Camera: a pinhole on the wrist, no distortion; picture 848 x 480 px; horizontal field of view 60.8 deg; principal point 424.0 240.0 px. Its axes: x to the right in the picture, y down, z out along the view. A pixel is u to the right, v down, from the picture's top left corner.
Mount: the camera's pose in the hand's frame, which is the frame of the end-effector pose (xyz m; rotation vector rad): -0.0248 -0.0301 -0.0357 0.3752 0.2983 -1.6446
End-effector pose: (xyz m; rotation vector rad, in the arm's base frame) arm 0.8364 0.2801 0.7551 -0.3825 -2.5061 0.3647
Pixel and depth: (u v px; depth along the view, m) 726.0 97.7 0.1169
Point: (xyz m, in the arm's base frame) 0.8325 0.1404 0.7258
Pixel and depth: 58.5 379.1 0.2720
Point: 0.6603 0.2202 0.5570
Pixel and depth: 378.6 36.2 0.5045
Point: 0.7078 -0.0405 0.3755
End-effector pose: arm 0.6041 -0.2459 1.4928 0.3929 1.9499 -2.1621
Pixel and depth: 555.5 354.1 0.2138
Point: 0.5533 -0.3723 1.6559
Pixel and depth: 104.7 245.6 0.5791
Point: 0.5919 -0.8368 1.5930
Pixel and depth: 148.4 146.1 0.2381
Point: 0.6376 -0.4596 1.5730
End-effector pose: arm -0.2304 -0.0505 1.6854 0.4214 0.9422 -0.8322
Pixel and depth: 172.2 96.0 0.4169
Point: -0.0998 -0.2934 2.0078
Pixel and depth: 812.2 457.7 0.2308
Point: -0.3477 -0.2918 1.7453
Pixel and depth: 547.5 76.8 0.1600
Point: -0.2920 -0.1540 1.8039
